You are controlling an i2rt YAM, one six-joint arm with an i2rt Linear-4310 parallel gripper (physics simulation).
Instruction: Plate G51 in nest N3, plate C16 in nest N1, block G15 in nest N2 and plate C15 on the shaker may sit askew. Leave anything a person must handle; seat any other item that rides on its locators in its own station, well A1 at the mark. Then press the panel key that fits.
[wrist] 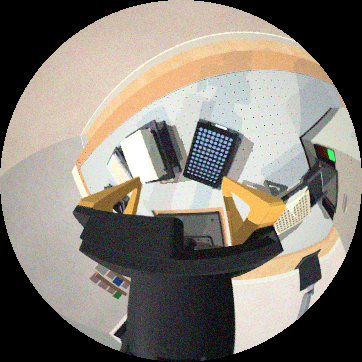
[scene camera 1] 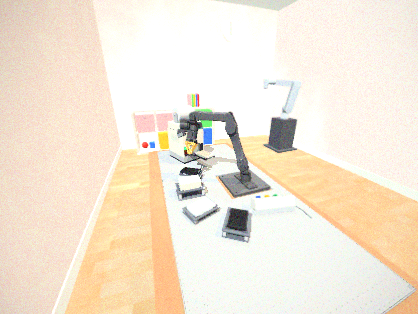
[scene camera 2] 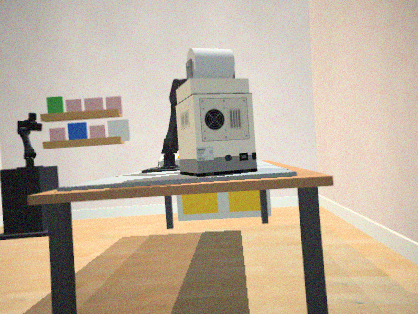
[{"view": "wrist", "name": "gripper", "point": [181,180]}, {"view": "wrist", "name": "cream plate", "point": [142,156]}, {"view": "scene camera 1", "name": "white button box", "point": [277,203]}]
